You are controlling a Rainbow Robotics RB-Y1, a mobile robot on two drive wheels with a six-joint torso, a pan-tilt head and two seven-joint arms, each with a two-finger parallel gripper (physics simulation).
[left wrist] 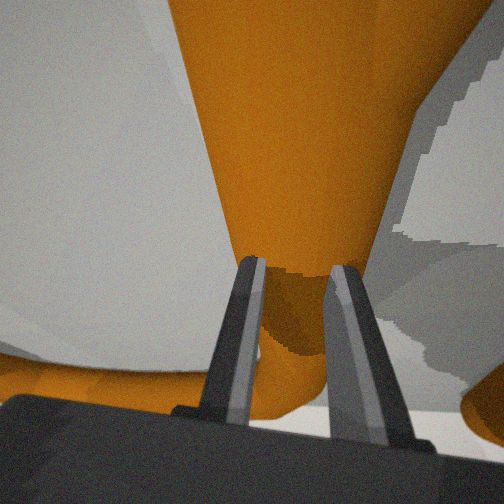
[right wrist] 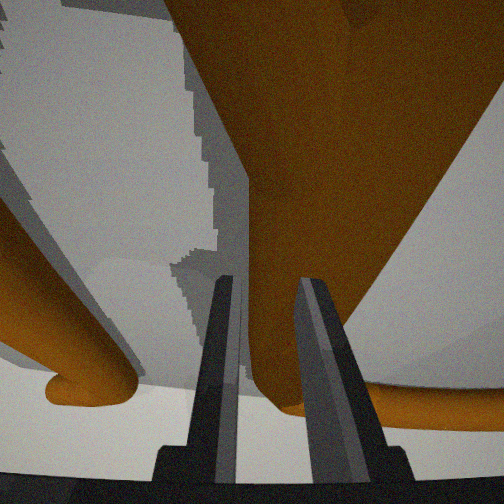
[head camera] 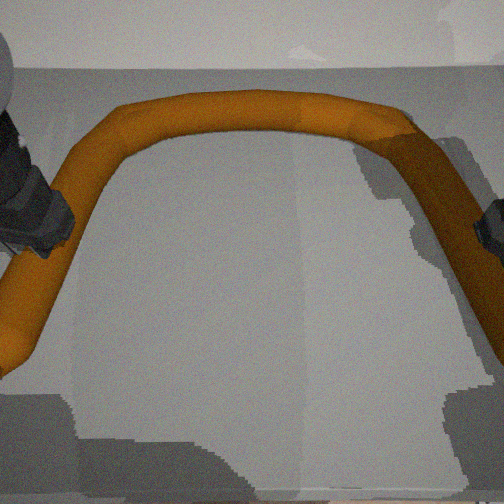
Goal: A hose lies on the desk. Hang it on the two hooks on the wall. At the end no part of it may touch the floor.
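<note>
A thick orange hose (head camera: pixel 250 112) lies in a wide arch on the grey desk, both ends running down toward the near corners. My left gripper (head camera: pixel 52 227) is at the hose's left leg. In the left wrist view its fingers (left wrist: pixel 295 280) stand narrow with the hose (left wrist: pixel 295 150) pinched between them. My right gripper (head camera: pixel 490 232) is at the hose's right leg, at the picture's edge. In the right wrist view its fingers (right wrist: pixel 267 290) stand narrow with the hose (right wrist: pixel 325 150) between them. The wall hooks are not in view.
The desk's far edge meets a pale wall (head camera: pixel 250 30) at the top of the head view. Dark shadows lie along the desk's near edge (head camera: pixel 125 465) and beside the right leg of the hose.
</note>
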